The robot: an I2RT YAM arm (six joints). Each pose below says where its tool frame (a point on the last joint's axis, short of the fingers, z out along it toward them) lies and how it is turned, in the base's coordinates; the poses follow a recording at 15 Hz.
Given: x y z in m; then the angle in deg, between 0 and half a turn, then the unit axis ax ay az.
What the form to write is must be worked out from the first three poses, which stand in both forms.
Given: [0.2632 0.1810 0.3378 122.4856 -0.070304 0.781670 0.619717]
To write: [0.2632 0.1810 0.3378 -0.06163 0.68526 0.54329 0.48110]
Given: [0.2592 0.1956 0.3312 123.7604 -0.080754 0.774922 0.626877]
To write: [0.2592 0.1956 0.3312 -0.07122 0.68345 0.55288 0.47132]
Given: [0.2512 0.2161 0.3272 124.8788 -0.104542 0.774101 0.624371]
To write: [0.2512 0.2161 0.3272 -0.09268 0.68626 0.55352 0.46269]
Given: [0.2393 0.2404 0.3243 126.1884 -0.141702 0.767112 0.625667]
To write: [0.2393 0.2404 0.3243 -0.12636 0.68407 0.55794 0.45252]
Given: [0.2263 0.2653 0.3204 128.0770 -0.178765 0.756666 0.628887]
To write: [0.2263 0.2653 0.3204 -0.16073 0.68031 0.56543 0.43777]
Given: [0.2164 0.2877 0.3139 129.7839 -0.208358 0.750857 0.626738]
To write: [0.2164 0.2877 0.3139 -0.18867 0.67991 0.56752 0.42433]
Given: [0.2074 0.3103 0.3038 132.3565 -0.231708 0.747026 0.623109]
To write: [0.2074 0.3103 0.3038 -0.21197 0.68338 0.57002 0.40389]
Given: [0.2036 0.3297 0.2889 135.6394 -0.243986 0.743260 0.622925]
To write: [0.2036 0.3297 0.2889 -0.22593 0.68826 0.57683 0.37752]
